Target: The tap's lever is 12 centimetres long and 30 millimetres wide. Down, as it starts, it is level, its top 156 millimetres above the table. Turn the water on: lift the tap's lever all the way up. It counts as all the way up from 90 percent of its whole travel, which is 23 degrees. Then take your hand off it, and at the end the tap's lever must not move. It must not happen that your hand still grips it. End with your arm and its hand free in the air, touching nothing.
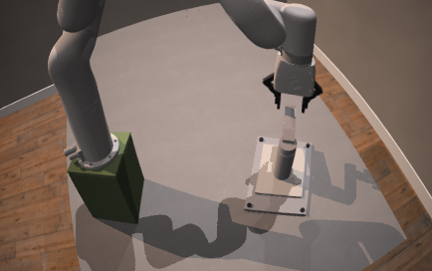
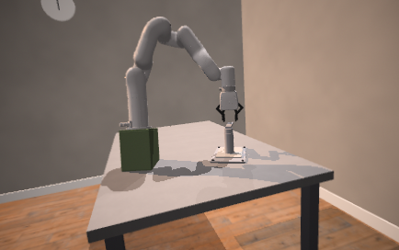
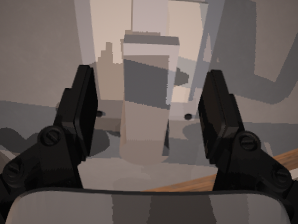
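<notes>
Right now the tap lever is 50 mm to the right of my hand, 50 mm behind it and 40 mm below it.
</notes>
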